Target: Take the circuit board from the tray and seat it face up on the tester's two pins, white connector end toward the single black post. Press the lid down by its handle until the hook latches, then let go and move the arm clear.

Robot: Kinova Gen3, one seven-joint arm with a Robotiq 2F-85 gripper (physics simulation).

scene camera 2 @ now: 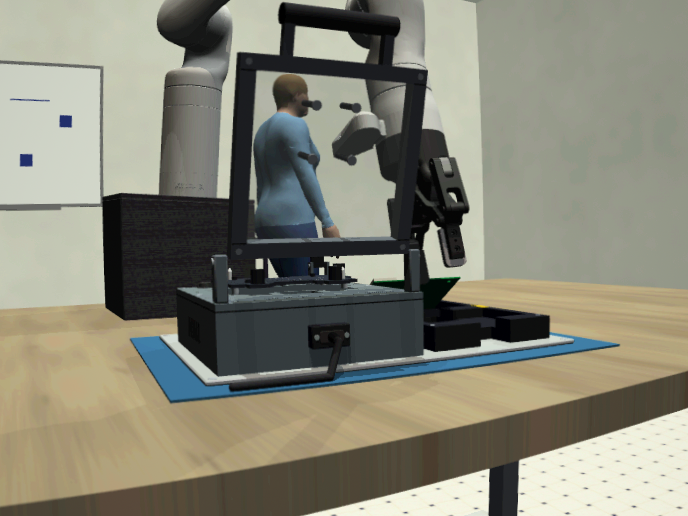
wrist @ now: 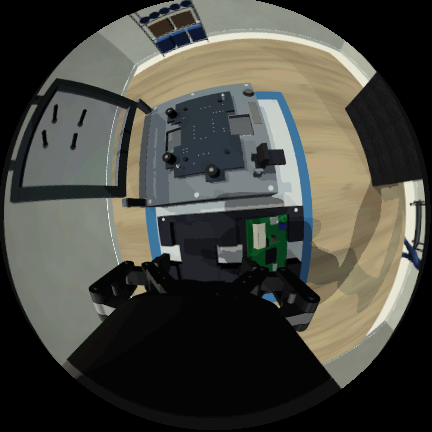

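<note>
The green circuit board is at the right of the black tray in the wrist view. In the scene view it is tilted, one edge raised above the tray walls. Its component side and white connector face the wrist camera. My gripper is open and empty, its fingers spread above the tray; one finger is partly hidden behind the lid hinge post. The grey tester has black posts and a dark plate without a board. Its lid stands upright, handle on top.
The black hook latch stands at the tester's right edge in the wrist view. A black cable lies in front of the tester. A blue mat lies under the white base. A dark block carries the arm's base. A person stands behind.
</note>
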